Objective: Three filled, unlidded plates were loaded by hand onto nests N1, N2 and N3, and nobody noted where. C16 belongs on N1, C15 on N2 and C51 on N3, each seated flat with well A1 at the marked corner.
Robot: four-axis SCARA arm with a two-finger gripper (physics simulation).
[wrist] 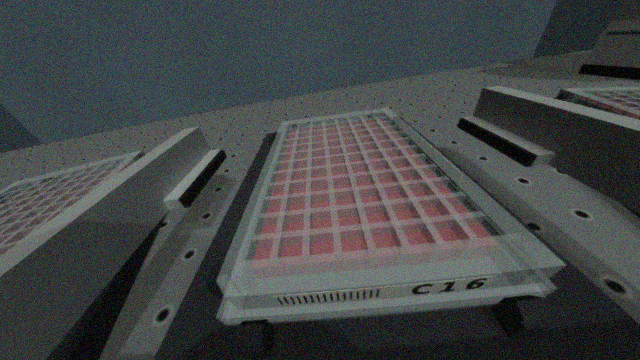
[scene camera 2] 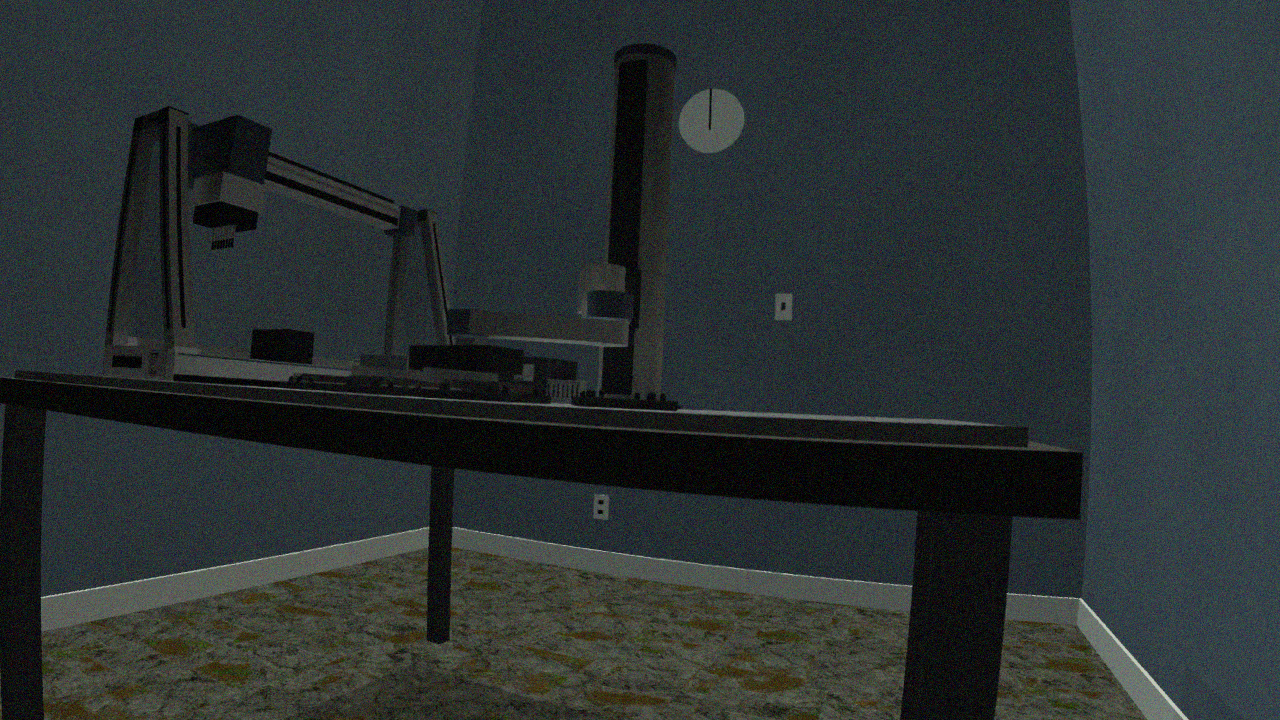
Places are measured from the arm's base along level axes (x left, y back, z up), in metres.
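Pixels of known places: gripper, fingertip midpoint: (wrist: 337,124) (scene camera 2: 387,372).
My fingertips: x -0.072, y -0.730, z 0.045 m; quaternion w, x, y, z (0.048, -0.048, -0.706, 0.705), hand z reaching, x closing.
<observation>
For each thing: its top centre in the pictures, then the offset to it from my fingertips. "*": a spot on its surface instead. Level surfaces: height alone.
- plate C16, top centre: (wrist: 345,153) (scene camera 2: 398,378) dx +0.003, dy +0.023, dz -0.006 m
- dark nest, surface spot: (wrist: 245,200) * dx +0.057, dy +0.026, dz -0.021 m
- second filled plate, surface spot: (wrist: 65,187) * dx +0.162, dy -0.002, dz -0.007 m
- third plate, surface spot: (wrist: 612,97) * dx -0.174, dy +0.016, dz -0.007 m
- hanging head, surface spot: (scene camera 2: 230,165) * dx -0.392, dy -0.046, dz +0.358 m
- dark box, surface spot: (scene camera 2: 281,344) * dx -0.460, dy +0.165, dz +0.055 m
- perforated deck, surface height: dz -0.032 m
In the wrist view, the plate C16 (wrist: 345,187), with red-filled wells, lies on a dark nest (wrist: 245,200), its labelled short side towards the camera. Which nest it is cannot be read, and the A1 corner cannot be told. My gripper (wrist: 337,124) is open, with one finger off each long side of C16 and a gap on both sides. A second filled plate (wrist: 65,187) shows beyond the left finger, and part of a third plate (wrist: 612,97) beyond the right finger; their labels are hidden. In scene camera 2 the fingertips cannot be made out.
The arm (scene camera 2: 546,326) reaches left from its column (scene camera 2: 657,223), low over dark fixtures on the table (scene camera 2: 805,465). A gantry (scene camera 2: 147,241) with a hanging head (scene camera 2: 230,165) stands at the left. A dark box (scene camera 2: 281,344) sits under the gantry. A perforated deck (wrist: 240,125) surrounds the nests.
</observation>
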